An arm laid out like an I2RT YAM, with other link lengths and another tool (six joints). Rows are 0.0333 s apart.
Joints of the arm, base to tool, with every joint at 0 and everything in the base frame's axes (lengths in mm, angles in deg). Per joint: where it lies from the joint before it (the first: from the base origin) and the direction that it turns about. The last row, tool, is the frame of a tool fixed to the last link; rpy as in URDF.
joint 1: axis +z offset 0 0 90.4
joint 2: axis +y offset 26.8 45.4 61
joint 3: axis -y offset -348.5 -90.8 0
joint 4: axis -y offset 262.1 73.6 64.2
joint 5: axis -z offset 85.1 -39 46.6
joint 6: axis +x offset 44.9 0 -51
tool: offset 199 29 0 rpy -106.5 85.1 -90
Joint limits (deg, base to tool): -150..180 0..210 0..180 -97..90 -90..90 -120..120
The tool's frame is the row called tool.
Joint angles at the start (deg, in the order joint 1, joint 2, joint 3, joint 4, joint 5, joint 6):
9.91 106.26 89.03 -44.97 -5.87 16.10
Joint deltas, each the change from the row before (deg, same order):
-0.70 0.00 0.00 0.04 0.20 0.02
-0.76 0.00 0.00 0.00 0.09 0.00
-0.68 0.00 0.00 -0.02 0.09 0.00
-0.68 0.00 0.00 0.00 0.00 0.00
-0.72 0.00 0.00 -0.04 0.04 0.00
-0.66 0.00 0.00 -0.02 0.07 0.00
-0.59 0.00 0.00 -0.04 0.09 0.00
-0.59 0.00 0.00 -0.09 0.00 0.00
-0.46 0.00 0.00 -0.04 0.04 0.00
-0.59 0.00 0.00 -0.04 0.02 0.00
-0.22 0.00 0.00 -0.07 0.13 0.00
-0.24 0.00 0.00 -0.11 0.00 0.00
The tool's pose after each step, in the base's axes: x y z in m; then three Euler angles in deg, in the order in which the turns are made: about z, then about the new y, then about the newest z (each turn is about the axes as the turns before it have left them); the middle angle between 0 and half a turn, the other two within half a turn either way. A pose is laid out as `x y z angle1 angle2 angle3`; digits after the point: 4 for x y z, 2 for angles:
0.5351 0.1283 0.1839 46.89 142.52 43.54
0.5369 0.1208 0.1838 46.01 142.57 43.44
0.5383 0.1141 0.1837 45.22 142.63 43.36
0.5396 0.1077 0.1837 44.54 142.63 43.36
0.5407 0.1007 0.1836 43.79 142.68 43.35
0.5418 0.0942 0.1835 43.05 142.74 43.29
0.5426 0.0882 0.1833 42.37 142.82 43.22
0.5430 0.0826 0.1831 41.85 142.89 43.31
0.5435 0.0780 0.1829 41.37 142.94 43.31
0.5441 0.0723 0.1828 40.78 142.99 43.32
0.5441 0.0697 0.1825 40.44 143.11 43.24
0.5439 0.0674 0.1822 40.28 143.20 43.35

